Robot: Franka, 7 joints.
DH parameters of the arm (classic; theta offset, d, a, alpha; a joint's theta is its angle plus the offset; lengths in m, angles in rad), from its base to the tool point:
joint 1: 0 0.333 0 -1.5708
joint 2: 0 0 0 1.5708
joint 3: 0 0.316 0.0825 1.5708
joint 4: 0 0 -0.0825 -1.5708
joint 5: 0 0.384 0 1.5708
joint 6: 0 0 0.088 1.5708
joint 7: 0 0.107 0 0
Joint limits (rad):
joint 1: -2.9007..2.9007
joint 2: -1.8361..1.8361
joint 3: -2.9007..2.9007
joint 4: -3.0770..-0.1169
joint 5: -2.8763..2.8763
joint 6: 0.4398..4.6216
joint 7: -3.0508..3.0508
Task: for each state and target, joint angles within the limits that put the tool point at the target. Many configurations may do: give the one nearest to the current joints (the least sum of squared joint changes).
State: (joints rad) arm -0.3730 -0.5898 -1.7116 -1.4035 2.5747 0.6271 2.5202
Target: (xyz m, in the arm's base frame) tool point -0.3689 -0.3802 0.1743
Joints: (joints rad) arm -0.0975 -1.2427 -2.2731 -2.2160 2.5804 0.6499 2.5202
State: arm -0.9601 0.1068 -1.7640 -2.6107 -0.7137 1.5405 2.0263
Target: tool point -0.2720 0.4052 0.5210
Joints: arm -1.5645 0.1981 -2.4234 -2.0713 -0.9101 1.5782 2.0263
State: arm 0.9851 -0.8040 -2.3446 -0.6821 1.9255 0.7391 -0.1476
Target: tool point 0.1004 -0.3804 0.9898
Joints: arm 1.1787 -0.4148 -2.2118 -0.6159 1.9923 1.0413 -0.1476
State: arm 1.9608 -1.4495 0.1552 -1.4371 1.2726 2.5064 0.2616
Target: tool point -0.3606 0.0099 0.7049
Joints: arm 1.9188 -1.1790 0.6644 -2.3124 1.2412 2.2913 0.2616
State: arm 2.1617 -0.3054 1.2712 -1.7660 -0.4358 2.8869 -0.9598
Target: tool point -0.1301 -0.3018 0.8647
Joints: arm 2.7268 -1.2121 0.5487 -2.0660 -0.4039 2.8526 -0.9598
